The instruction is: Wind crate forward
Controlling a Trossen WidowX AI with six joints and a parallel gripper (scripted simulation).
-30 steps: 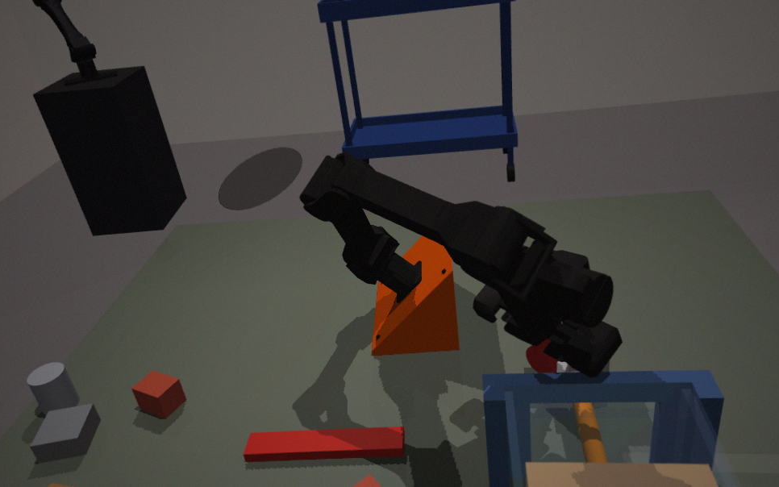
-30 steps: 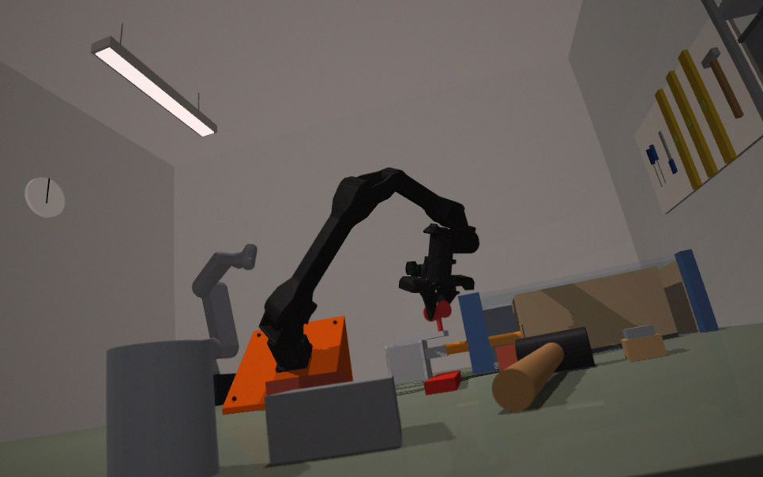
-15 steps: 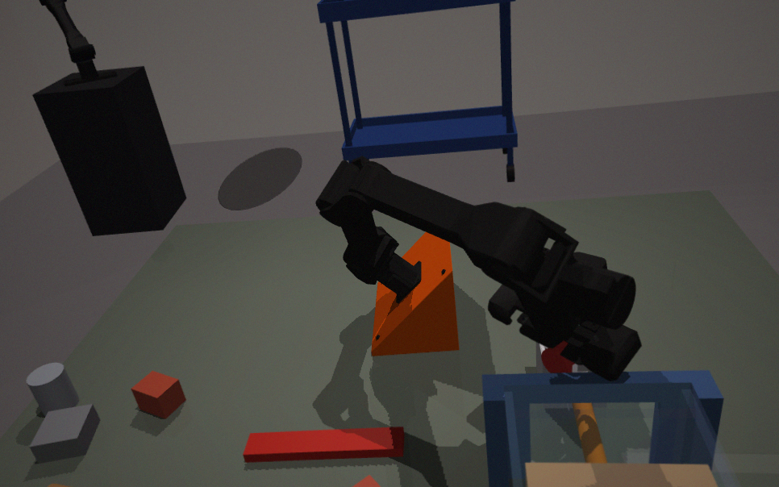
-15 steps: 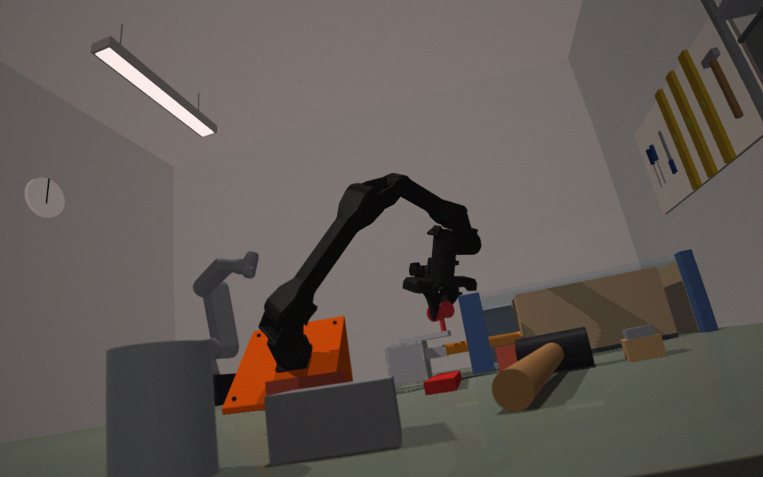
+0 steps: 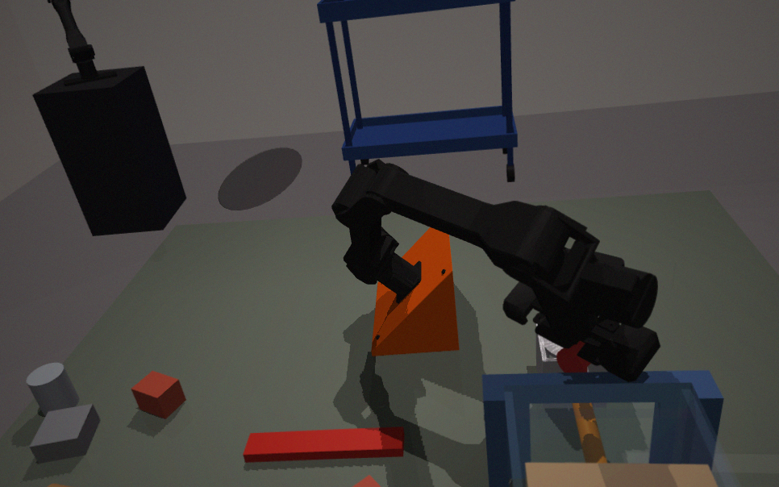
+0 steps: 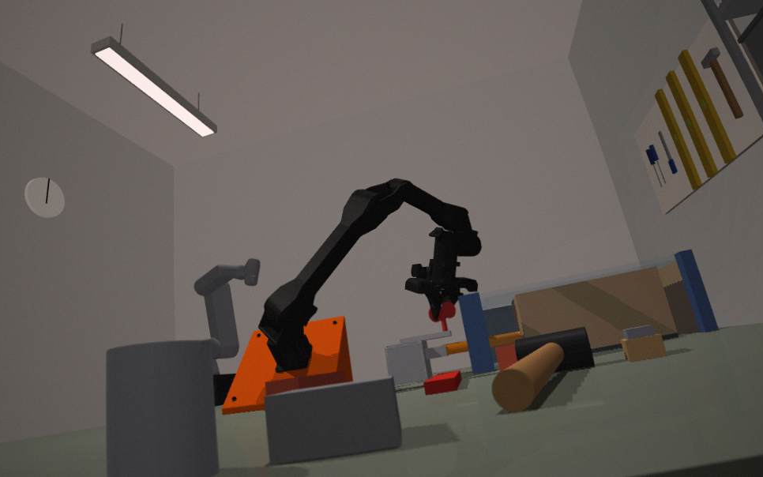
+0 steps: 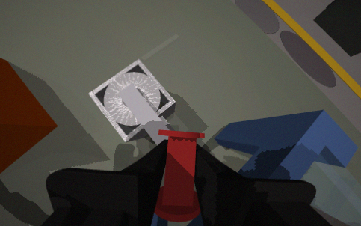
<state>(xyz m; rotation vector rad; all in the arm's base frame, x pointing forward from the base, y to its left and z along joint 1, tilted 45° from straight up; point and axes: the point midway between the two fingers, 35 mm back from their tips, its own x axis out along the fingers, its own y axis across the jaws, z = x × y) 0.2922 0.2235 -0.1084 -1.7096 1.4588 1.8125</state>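
Right now the grey crank arm is 30 mm below my gripper tip, 30 mm behind it and 10 mm to the right of it. Round my gripper tip: frame: 70 mm ahead, 30 mm below, 10 mm to the right; grey winch: 110 mm behind, 100 mm below, 10 mm to the right; red knob: 10 mm to the right, 10 mm ahead.
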